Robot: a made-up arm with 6 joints.
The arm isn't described. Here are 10 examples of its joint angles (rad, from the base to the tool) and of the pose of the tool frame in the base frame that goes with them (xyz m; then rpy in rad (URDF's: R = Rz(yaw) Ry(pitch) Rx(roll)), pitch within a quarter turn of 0, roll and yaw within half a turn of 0).
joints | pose
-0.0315 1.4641 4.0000 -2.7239 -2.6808 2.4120 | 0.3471 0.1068 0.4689 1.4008 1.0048 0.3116
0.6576 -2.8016 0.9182 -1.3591 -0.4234 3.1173 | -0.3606 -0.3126 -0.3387 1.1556 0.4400 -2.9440
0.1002 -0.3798 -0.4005 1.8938 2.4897 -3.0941 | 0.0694 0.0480 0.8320 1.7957 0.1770 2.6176
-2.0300 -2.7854 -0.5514 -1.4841 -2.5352 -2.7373 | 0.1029 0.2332 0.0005 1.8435 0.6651 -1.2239
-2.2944 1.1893 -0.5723 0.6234 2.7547 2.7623 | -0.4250 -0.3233 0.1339 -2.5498 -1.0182 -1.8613
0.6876 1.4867 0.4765 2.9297 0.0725 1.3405 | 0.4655 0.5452 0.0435 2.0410 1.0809 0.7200
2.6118 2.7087 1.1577 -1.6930 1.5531 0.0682 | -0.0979 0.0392 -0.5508 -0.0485 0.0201 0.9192
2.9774 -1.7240 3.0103 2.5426 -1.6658 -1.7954 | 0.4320 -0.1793 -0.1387 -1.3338 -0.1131 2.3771
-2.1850 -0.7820 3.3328 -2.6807 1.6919 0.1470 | 0.4290 0.4083 0.4047 -0.4652 -0.6437 1.5413
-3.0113 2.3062 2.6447 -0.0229 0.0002 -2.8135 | -0.6691 0.0421 -0.0612 2.8364 -0.3387 -3.0113
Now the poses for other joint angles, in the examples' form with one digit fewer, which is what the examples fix.
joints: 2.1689 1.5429 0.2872 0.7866 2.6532 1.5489
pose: -0.325 0.639 -0.001 -2.264 -1.229 -2.667
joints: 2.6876 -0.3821 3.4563 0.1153 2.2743 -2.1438
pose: 0.416 -0.061 0.529 2.233 0.167 2.777
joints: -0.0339 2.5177 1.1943 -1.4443 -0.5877 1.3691
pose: 0.258 -0.025 -0.519 1.329 0.968 1.295
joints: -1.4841 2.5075 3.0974 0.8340 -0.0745 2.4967
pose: -0.043 -0.498 0.009 2.987 -0.539 -1.548
